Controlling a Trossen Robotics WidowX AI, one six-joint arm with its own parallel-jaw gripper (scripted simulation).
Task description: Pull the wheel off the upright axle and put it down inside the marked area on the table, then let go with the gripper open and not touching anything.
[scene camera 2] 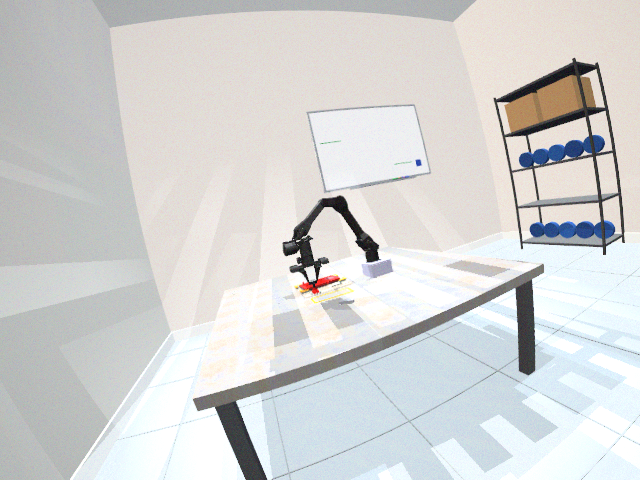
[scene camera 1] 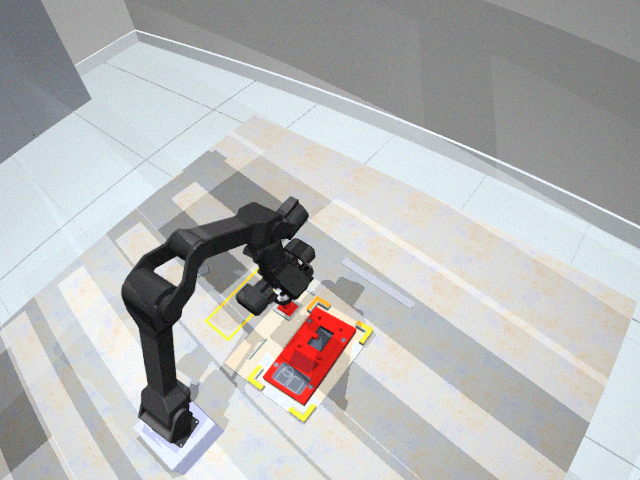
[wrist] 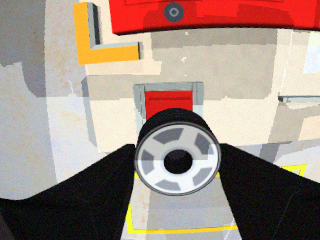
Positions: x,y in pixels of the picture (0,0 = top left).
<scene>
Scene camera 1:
my gripper: 283,295
red board: 312,352
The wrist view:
my gripper: 176,152
wheel: 175,128
</scene>
